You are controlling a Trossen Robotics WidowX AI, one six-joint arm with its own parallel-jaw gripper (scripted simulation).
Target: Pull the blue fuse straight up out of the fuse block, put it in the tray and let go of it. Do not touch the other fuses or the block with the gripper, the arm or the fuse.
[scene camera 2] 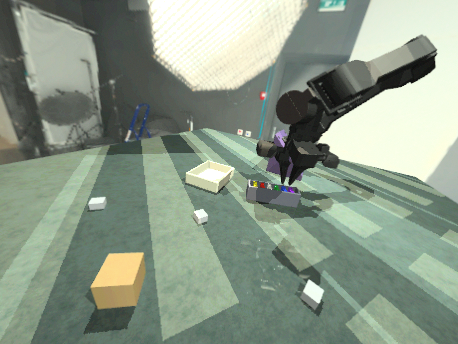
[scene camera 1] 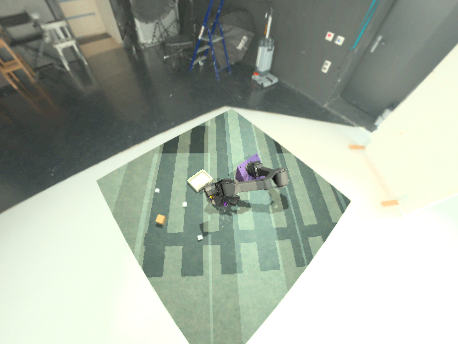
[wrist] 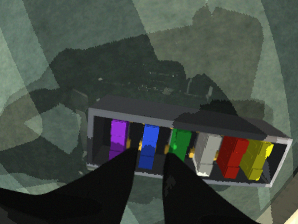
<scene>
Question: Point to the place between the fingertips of the gripper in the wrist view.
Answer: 151, 157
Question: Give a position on a cream tray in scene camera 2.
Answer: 211, 176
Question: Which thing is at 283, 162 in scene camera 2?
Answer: The gripper.
</scene>
